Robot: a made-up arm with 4 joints.
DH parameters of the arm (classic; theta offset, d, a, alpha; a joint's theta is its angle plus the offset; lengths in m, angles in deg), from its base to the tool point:
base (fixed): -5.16 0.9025 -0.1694 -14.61
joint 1: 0 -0.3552 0.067 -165.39
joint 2: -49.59 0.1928 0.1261 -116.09
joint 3: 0 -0.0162 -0.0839 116.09
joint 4: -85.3 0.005 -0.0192 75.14
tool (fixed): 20.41 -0.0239 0 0
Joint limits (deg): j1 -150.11..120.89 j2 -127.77..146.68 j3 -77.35..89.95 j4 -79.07..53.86
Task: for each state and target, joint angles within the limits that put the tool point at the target. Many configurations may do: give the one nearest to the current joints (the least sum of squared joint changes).
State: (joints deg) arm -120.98 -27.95 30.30 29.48
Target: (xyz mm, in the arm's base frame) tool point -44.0 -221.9 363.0
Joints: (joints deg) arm -78.14 -37.41 40.93 53.86
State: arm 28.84 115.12 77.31 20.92
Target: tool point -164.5 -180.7 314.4
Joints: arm -8.60 144.59 62.65 3.17
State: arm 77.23 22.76 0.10 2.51
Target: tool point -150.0 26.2 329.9
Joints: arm 48.44 14.03 15.50 -19.36
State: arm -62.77 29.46 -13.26 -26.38
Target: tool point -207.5 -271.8 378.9
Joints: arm -108.13 56.69 32.10 -13.54
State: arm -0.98 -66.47 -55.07 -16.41
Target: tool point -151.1 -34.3 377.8
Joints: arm -7.97 -84.38 -19.58 -20.06
